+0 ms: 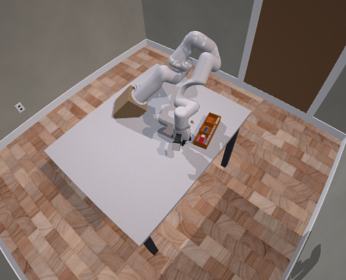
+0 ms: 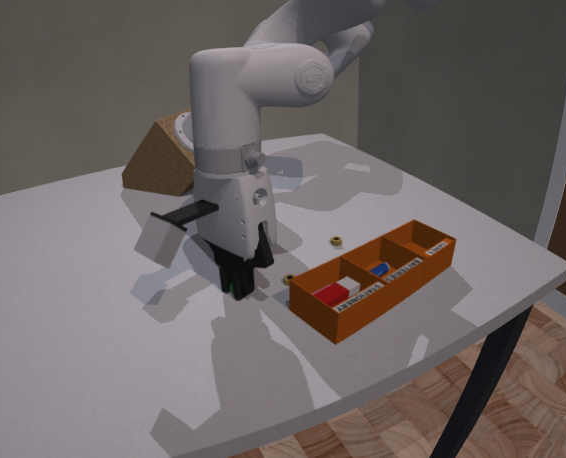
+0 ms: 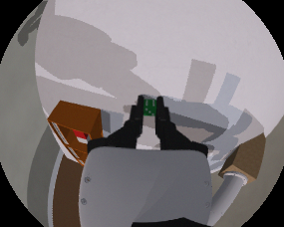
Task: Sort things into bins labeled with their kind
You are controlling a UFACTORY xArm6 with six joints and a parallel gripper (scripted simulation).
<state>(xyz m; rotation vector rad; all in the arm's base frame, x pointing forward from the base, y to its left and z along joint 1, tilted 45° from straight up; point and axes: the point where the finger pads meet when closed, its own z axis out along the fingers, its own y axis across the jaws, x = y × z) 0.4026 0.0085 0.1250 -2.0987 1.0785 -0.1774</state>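
My gripper is now 1 cm short of the orange three-part bin and 19 cm to the right of it. Round my hand: pink eraser 5 cm ahead, 12 cm to the left, 1 cm below; then red-and-white eraser 5 cm ahead, 12 cm to the left; then green die 1 cm below.
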